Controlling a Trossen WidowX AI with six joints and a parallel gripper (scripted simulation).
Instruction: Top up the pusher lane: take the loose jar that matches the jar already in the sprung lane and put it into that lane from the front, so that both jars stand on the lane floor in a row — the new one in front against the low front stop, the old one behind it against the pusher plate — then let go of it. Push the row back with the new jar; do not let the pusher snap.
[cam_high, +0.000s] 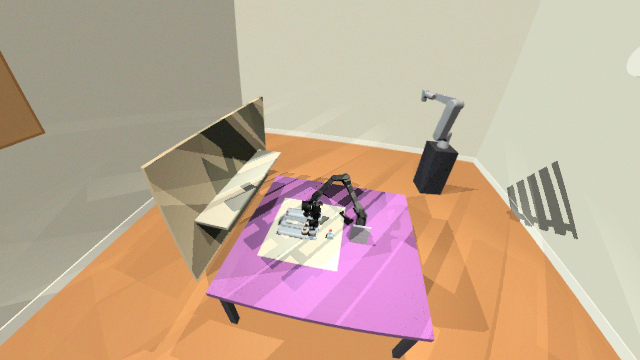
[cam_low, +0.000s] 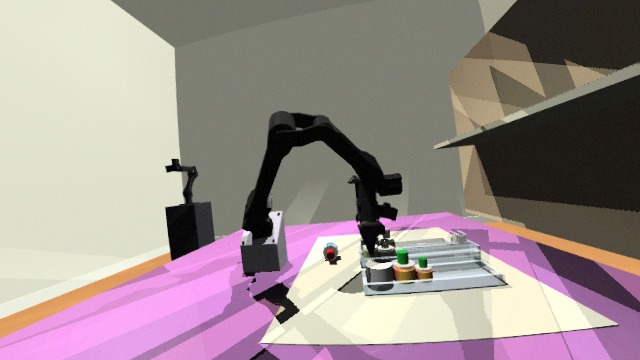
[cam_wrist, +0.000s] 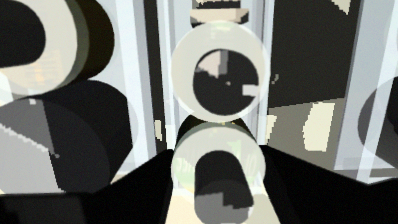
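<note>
Now: the cream mat 6 cm ahead of my gripper tip, 1 cm to the left of it and 4 cm below it. The rest, counted from my gripper tip: wall shelf 50 cm ahead, 5 cm to the right, 33 cm above.
</note>
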